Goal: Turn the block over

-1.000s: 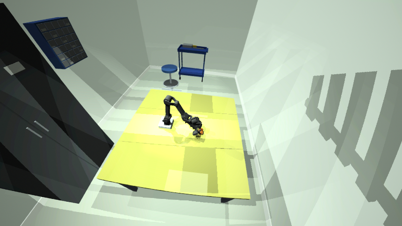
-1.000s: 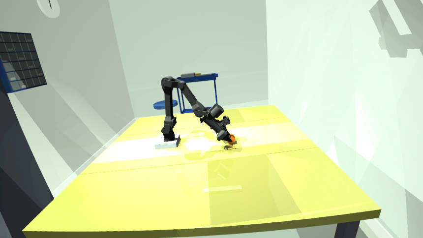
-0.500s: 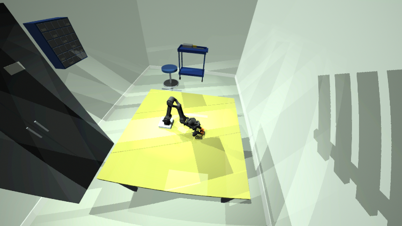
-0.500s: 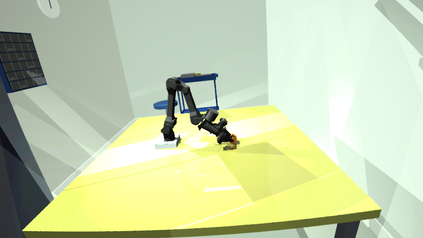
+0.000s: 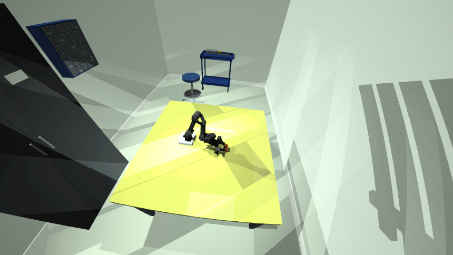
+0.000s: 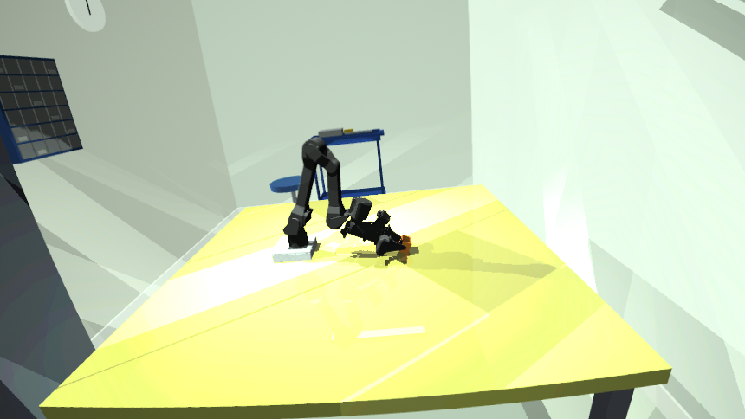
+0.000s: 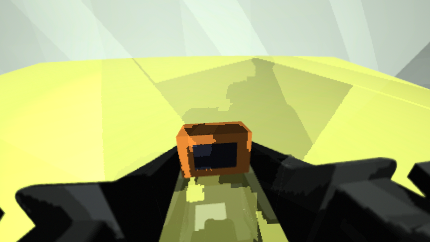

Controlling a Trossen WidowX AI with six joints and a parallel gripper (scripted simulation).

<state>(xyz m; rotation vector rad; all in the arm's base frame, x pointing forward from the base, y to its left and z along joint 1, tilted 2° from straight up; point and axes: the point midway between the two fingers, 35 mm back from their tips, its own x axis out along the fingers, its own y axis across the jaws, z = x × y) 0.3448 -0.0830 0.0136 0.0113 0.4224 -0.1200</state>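
Now: gripper tip 1 cm past the orange block.
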